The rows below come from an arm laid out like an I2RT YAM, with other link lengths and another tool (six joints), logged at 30 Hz.
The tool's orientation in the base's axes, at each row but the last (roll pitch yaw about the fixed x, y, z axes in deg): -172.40 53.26 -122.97; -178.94 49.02 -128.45; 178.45 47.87 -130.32; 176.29 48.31 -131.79; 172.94 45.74 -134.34; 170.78 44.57 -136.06
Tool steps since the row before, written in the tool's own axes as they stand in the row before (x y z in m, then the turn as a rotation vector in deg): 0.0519 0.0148 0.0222 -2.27 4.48 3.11; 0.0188 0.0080 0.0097 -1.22 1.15 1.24; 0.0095 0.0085 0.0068 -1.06 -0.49 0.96; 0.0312 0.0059 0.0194 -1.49 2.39 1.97; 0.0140 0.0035 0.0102 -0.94 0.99 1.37; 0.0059 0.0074 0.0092 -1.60 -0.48 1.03
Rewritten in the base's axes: -0.0163 -0.0036 -0.0559 -1.04 5.80 -0.38; -0.0092 0.0010 -0.0207 0.21 2.07 0.09; -0.0076 0.0045 -0.0115 1.28 0.79 0.13; -0.0097 -0.0001 -0.0359 -0.31 3.42 -0.09; -0.0054 0.0013 -0.0168 0.26 1.91 -0.19; -0.0051 0.0072 -0.0098 1.59 1.10 0.34
